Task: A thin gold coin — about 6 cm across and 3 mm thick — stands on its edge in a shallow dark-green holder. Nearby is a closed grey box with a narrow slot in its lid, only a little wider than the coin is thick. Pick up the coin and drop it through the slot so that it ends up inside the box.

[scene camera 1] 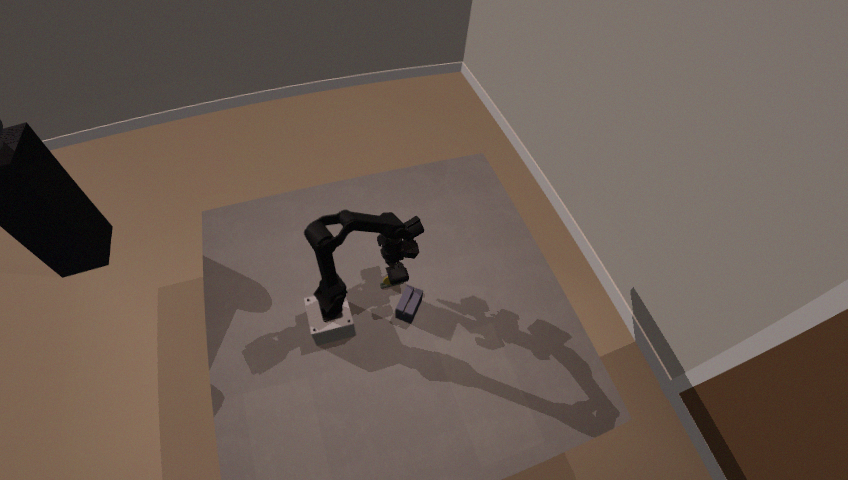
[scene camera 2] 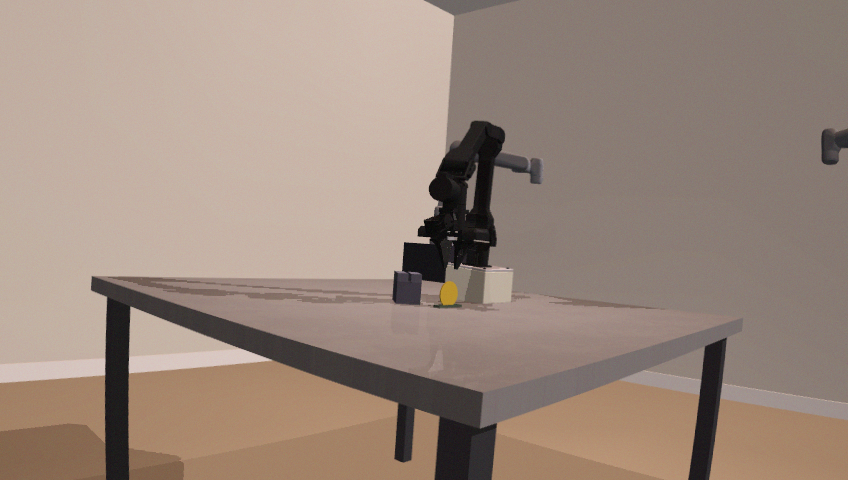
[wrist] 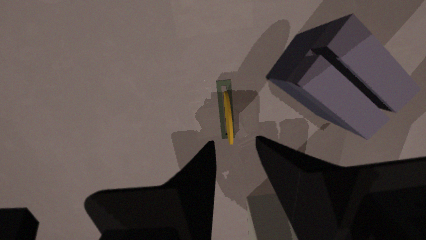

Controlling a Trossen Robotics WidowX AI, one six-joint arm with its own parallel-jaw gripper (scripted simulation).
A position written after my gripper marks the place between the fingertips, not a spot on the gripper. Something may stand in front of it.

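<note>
I can see my gripper [scene camera 2: 450, 268]. The same gripper appears in scene camera 1 [scene camera 1: 392, 270], and the wrist view [wrist: 235, 143] has it too.
</note>
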